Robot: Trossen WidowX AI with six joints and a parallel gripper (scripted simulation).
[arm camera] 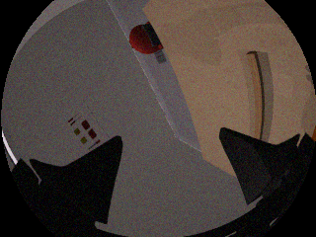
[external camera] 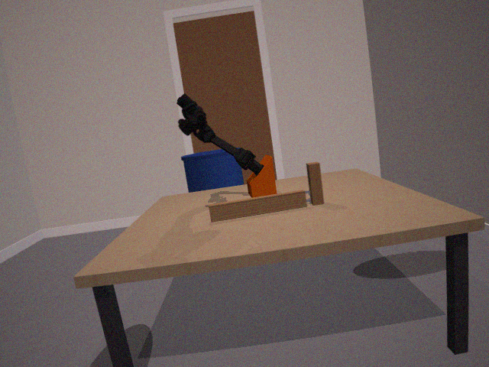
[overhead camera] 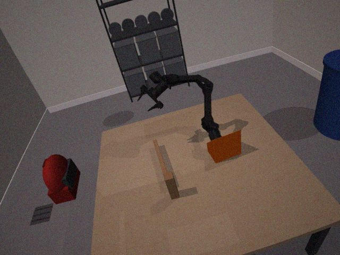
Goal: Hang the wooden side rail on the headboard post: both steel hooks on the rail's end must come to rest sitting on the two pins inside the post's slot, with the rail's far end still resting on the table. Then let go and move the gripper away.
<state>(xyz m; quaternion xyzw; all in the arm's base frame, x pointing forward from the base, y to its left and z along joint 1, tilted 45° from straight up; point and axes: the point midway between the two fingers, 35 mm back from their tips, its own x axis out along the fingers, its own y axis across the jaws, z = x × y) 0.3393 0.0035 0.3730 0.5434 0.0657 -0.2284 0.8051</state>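
My gripper tip is 20 mm past the headboard post, 450 mm to the right of it and 290 mm above it.
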